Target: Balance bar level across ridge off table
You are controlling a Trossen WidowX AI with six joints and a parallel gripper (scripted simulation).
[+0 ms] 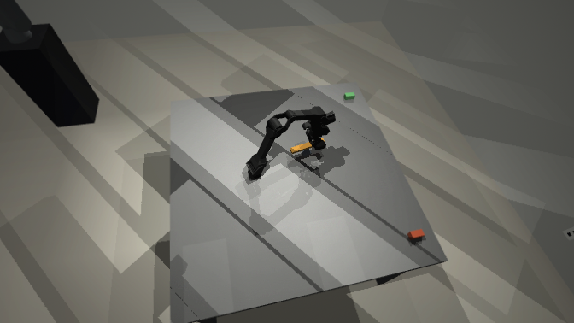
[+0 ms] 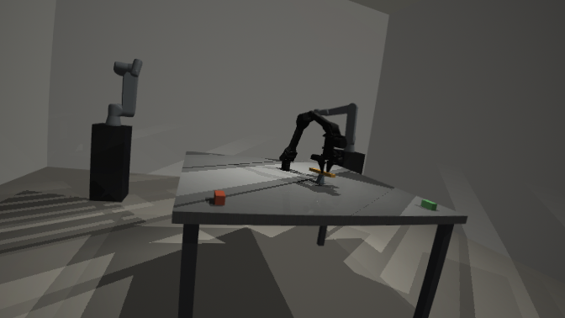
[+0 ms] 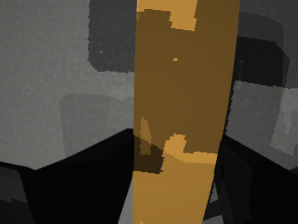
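Right now the orange bar is 3 cm behind my gripper tip. Also, from my gripper tip: green block (39 cm to the left, 39 cm ahead, 4 cm below); then red block (61 cm to the right, 39 cm ahead, 4 cm below).
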